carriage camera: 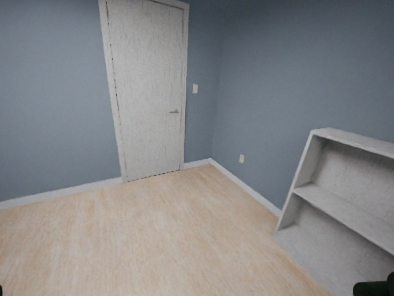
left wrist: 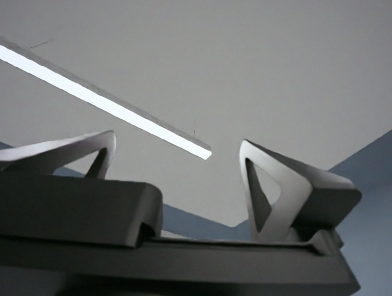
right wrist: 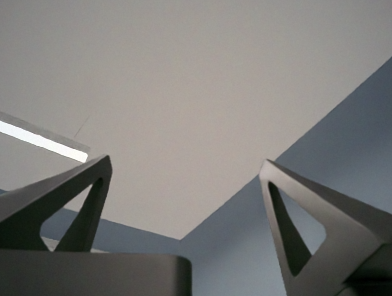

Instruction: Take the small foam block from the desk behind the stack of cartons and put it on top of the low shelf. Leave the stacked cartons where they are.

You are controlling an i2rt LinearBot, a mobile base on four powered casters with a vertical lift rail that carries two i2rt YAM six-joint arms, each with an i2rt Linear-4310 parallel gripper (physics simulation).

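Frame: origin at the left arm's base, x back, y right, z up, level; centimetres.
Seen in the pictures: left gripper, fingertip midpoint: (left wrist: pixel 178 142); right gripper, fingertip midpoint: (right wrist: pixel 187 164).
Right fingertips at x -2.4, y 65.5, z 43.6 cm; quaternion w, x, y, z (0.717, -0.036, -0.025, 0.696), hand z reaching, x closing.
Note:
A point is followed by its place in that frame.
A low white shelf (carriage camera: pixel 302 165) {y 116.8, x -89.6, z -10.4 cm} stands against the wall at the right edge of the carriage view; its top board and two compartments show, and its right part is cut off. My left gripper (left wrist: pixel 178 142) {y 0.0, x -2.7, z 43.8 cm} is open and empty, its fingers pointing up toward the ceiling. My right gripper (right wrist: pixel 187 164) {y 65.5, x -2.4, z 43.6 cm} is open and empty, also pointing up toward the ceiling. A small dark part of my right arm shows in the bottom right corner of the carriage view. The foam block, the desk and the stack of cartons do not show in these views.
A white closed door (carriage camera: pixel 147 95) {y -18.8, x -188.0, z 22.8 cm} stands in the blue wall (carriage camera: pixel 55 100) {y -97.5, x -149.2, z 18.0 cm} at the back. The wooden floor (carriage camera: pixel 150 235) {y 0.7, x -92.3, z -89.8 cm} runs up to the white baseboard (carriage camera: pixel 245 185) {y 110.1, x -162.2, z -82.2 cm}. A ceiling lamp (left wrist: pixel 110 105) {y -41.1, x -43.1, z 118.0 cm} (right wrist: pixel 45 141) {y -3.7, x -62.1, z 118.0 cm} shows above the grippers.

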